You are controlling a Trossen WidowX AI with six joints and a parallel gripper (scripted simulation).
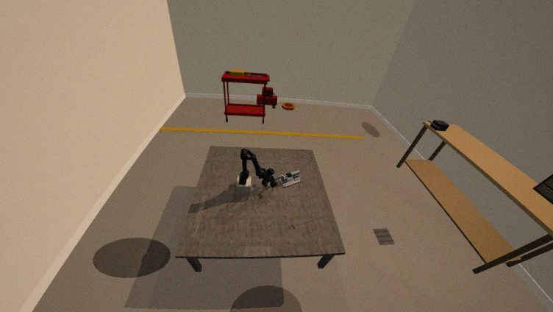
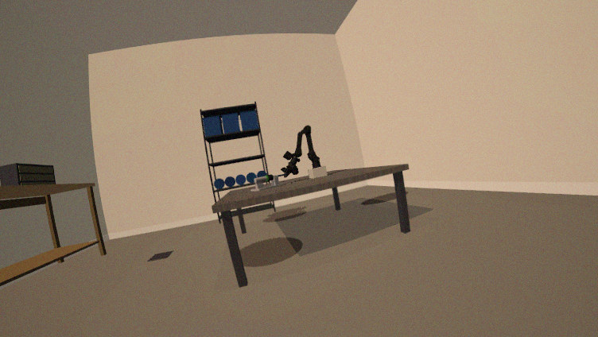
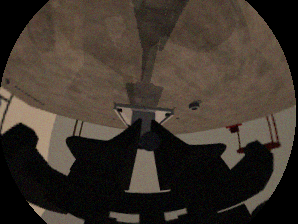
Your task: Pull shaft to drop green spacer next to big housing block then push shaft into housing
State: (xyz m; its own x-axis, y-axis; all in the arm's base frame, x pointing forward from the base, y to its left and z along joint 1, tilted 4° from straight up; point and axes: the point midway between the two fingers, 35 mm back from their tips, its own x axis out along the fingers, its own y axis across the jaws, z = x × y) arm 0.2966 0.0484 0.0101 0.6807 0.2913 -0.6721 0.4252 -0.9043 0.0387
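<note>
The shaft lies 60 mm ahead of my gripper tip, 30 mm to the left of it and 20 mm above it. Also, from my gripper tip: small grey object (20 mm behind, 110 mm to the left, 50 mm below); then green spacer (160 mm ahead, 80 mm to the left, 20 mm above).
</note>
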